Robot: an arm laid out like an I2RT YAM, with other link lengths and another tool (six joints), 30 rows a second.
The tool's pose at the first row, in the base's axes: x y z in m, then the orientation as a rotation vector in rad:
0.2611, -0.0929, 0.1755, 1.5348, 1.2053, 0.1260
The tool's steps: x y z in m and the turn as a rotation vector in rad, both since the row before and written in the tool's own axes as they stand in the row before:
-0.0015, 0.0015, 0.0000, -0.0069, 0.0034, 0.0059
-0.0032, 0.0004, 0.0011, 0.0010, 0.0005, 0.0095
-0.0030, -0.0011, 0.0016, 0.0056, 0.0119, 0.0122
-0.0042, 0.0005, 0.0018, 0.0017, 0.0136, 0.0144
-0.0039, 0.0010, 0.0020, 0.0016, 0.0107, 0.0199
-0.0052, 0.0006, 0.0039, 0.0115, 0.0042, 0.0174
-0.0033, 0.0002, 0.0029, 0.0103, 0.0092, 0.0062
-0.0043, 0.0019, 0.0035, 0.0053, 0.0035, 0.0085
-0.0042, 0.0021, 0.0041, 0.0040, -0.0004, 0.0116
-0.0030, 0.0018, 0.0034, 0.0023, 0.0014, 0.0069
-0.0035, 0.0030, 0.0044, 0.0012, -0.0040, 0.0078
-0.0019, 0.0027, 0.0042, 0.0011, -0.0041, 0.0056
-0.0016, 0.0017, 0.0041, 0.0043, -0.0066, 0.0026
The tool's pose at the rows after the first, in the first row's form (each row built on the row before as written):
0.2613, -0.0938, 0.1774, 1.5328, 1.2020, 0.1366
0.2607, -0.0968, 0.1789, 1.5396, 1.1955, 0.1427
0.2596, -0.1002, 0.1789, 1.5531, 1.1969, 0.1569
0.2591, -0.1044, 0.1806, 1.5647, 1.1970, 0.1762
0.2591, -0.1085, 0.1824, 1.5793, 1.1905, 0.1969
0.2595, -0.1149, 0.1836, 1.6004, 1.1834, 0.2051
0.2599, -0.1193, 0.1840, 1.6138, 1.1884, 0.2109
0.2612, -0.1247, 0.1859, 1.6239, 1.1859, 0.2163
0.2630, -0.1304, 0.1876, 1.6346, 1.1775, 0.2211
0.2648, -0.1348, 0.1888, 1.6410, 1.1737, 0.2254
0.2676, -0.1402, 0.1907, 1.6466, 1.1648, 0.2263
0.2709, -0.1442, 0.1919, 1.6508, 1.1575, 0.2258
0.2737, -0.1480, 0.1922, 1.6558, 1.1517, 0.2195

